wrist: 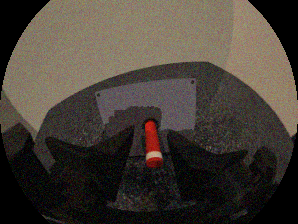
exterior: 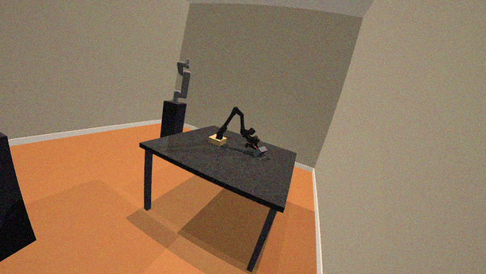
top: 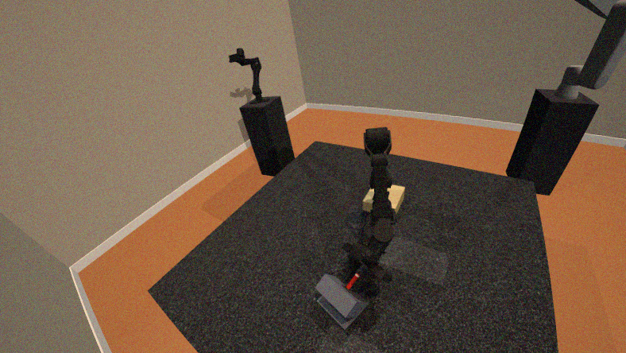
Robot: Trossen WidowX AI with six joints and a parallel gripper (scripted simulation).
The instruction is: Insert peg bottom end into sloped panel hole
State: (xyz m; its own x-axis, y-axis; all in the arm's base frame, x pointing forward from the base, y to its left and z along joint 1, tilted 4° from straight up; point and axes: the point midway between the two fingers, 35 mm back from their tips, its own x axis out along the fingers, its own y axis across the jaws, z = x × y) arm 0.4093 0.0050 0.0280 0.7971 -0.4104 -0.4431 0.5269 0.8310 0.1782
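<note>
My gripper tip is now 20 mm past the red peg and 10 mm to the right of it. The rest, counted from my gripper tip: grey sloped panel 30 mm ahead, 20 mm to the right, 20 mm below.
</note>
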